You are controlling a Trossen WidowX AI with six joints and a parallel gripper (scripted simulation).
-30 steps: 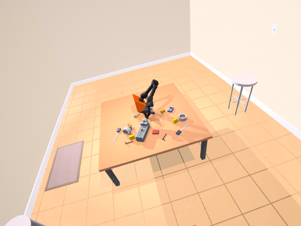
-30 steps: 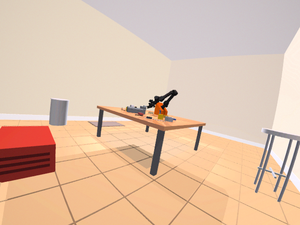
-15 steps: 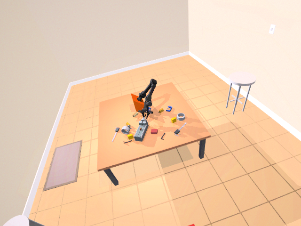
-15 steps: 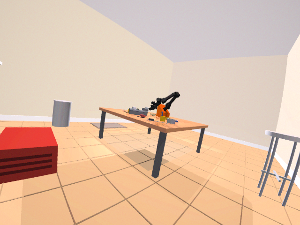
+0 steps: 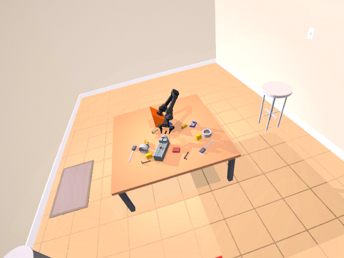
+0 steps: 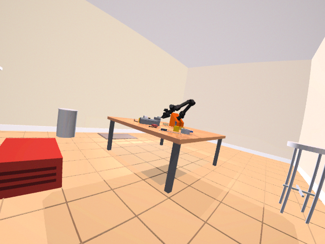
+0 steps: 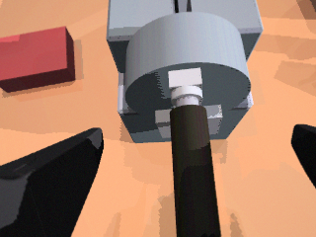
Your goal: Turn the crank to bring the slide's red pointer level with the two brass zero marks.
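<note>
Right now my gripper tip is 1 cm past the dark crank handle, 1 cm to the right of it and 1 cm below it. Also, from my gripper tip: red pointer (16 cm ahead, 9 cm to the right, 3 cm below); then red block (18 cm ahead, 7 cm to the left, 10 cm below).
</note>
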